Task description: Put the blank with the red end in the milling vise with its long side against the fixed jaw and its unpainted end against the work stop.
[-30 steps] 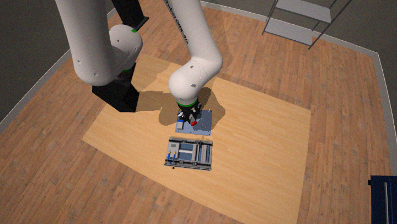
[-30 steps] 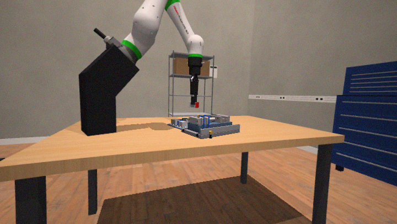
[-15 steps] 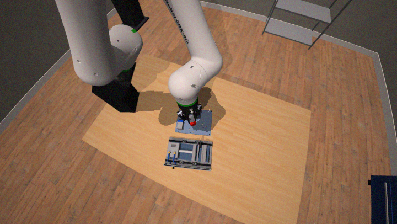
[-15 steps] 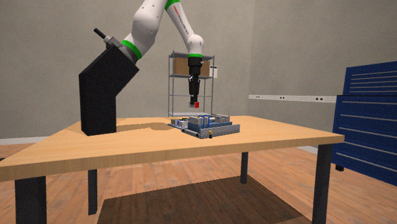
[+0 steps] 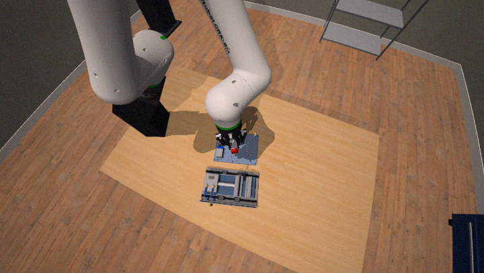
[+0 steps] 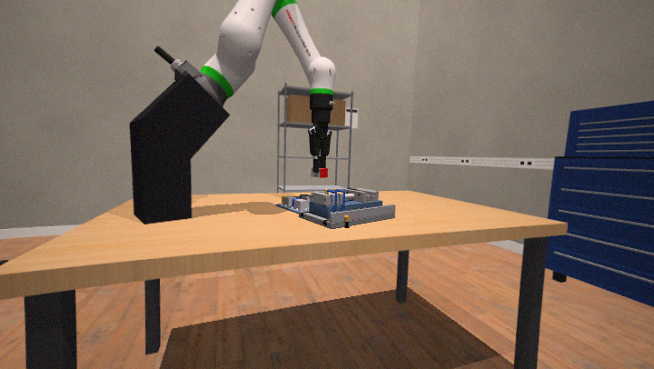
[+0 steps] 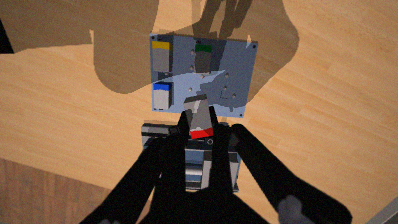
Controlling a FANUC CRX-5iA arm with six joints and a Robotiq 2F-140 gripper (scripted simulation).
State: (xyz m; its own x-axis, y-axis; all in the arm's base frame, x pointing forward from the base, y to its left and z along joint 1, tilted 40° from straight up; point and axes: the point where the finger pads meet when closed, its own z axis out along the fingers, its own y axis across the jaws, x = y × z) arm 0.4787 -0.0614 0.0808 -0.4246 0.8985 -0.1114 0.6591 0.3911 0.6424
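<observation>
Now: hand 3 cm above the red-ended blank. Also, from my hand: work stop rod: 10 cm ahead, 11 cm to the right, 10 cm below; blue-ended blank: 9 cm behind, 2 cm to the right, 16 cm below; green-ended blank: 2 cm behind, 9 cm to the left, 16 cm below.
</observation>
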